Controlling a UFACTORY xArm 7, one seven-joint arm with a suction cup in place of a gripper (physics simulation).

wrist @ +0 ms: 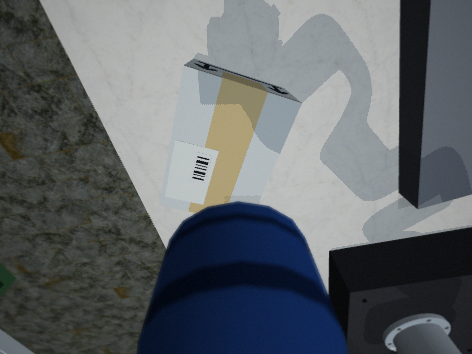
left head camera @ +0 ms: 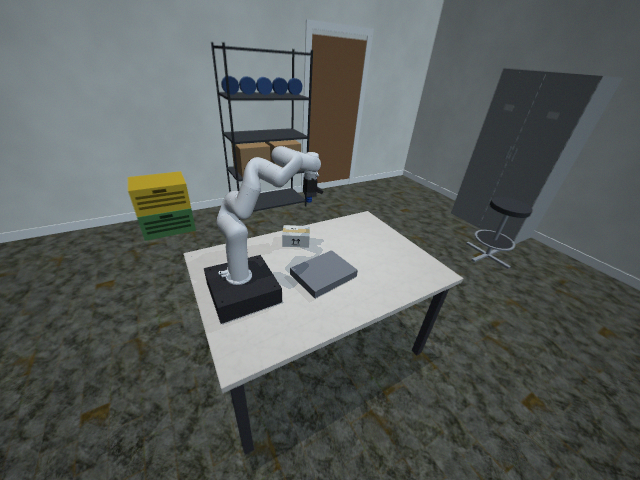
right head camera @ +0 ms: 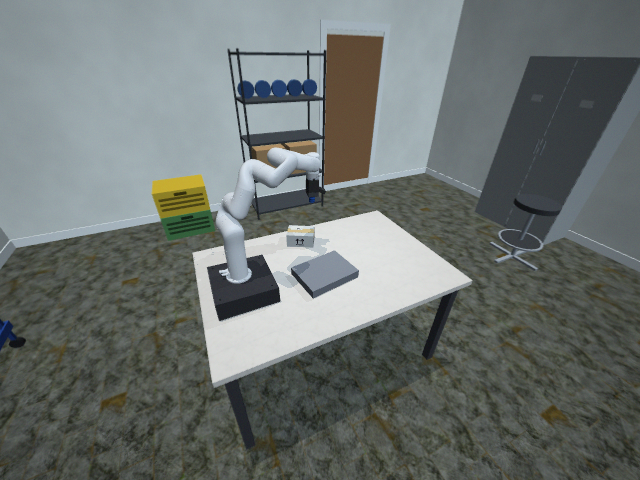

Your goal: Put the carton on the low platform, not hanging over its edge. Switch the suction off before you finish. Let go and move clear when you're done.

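Frame: origin at the arm's base, x ahead, y right, z down, level; millimetres.
Where they show: end effector, tool point: (wrist: 237,259) (left head camera: 308,201) (right head camera: 311,201); arm's base, origin of the base link: (wrist: 413,331) (left head camera: 239,276) (right head camera: 239,275).
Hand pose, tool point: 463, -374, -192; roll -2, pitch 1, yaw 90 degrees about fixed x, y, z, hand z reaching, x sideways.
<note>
Things, the pixels of their centre, and the offset from my tool point, as dx, dy, dz. Level surfaces: height alone.
- white carton, body centre: (wrist: 223,145) (left head camera: 296,236) (right head camera: 300,236) -74, -7, +248
- low platform, body centre: (right head camera: 324,272) (left head camera: 323,272) -6, +361, +268
- table, its level: dz +292
The white carton (left head camera: 295,237) (right head camera: 300,237) (wrist: 225,135) with a tan tape strip and a barcode label stands on the table near its back edge. The low platform (left head camera: 324,271) (right head camera: 325,271) (wrist: 447,100) is a flat grey slab on the table, in front of the carton and a little to the right, apart from it. My suction gripper (left head camera: 309,199) (right head camera: 311,199) (wrist: 240,205) has a blue cup that hangs high above the table's back part, well above the carton and not touching it. It is open and carries nothing.
The arm's black base block (left head camera: 250,304) (right head camera: 248,304) (wrist: 400,320) stands on the table (left head camera: 382,237) (right head camera: 392,242) left of the platform. A shelf rack (left head camera: 266,135) (right head camera: 281,137), stacked yellow and green crates (left head camera: 157,193) (right head camera: 180,196) and a stool (left head camera: 510,207) (right head camera: 537,204) stand away from the table.
</note>
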